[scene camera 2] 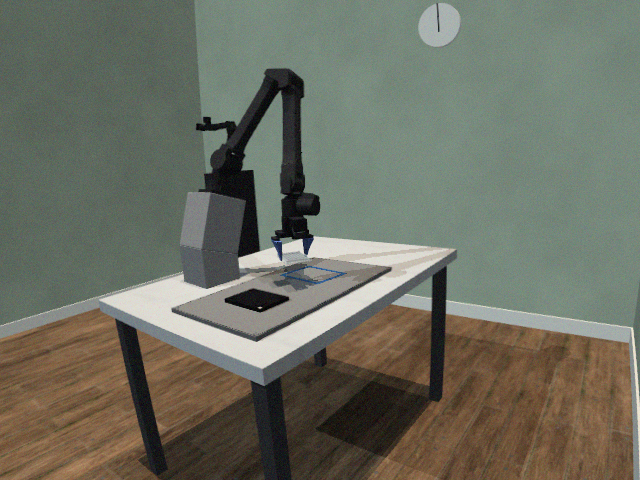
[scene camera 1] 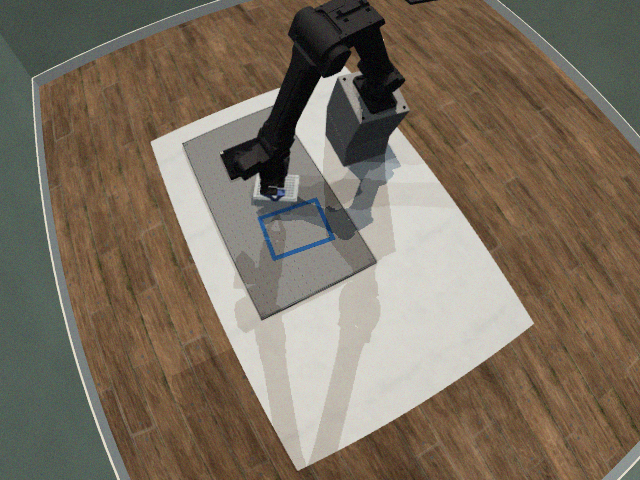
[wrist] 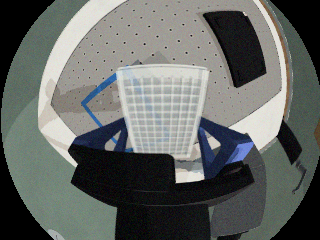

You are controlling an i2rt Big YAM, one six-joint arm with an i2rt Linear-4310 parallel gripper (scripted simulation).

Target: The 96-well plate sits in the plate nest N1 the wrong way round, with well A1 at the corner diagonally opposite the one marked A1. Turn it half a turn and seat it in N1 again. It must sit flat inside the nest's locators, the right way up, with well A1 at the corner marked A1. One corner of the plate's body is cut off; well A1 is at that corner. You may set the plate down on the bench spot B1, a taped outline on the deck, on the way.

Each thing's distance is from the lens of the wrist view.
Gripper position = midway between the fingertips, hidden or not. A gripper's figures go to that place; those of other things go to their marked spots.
gripper (wrist: 162,120): 13 cm
white 96-well plate (wrist: 175,135): 13 cm
black plate nest N1 (wrist: 238,40): 23 cm
The marked spots on the black plate nest N1 and the white 96-well plate are 21 cm apart.
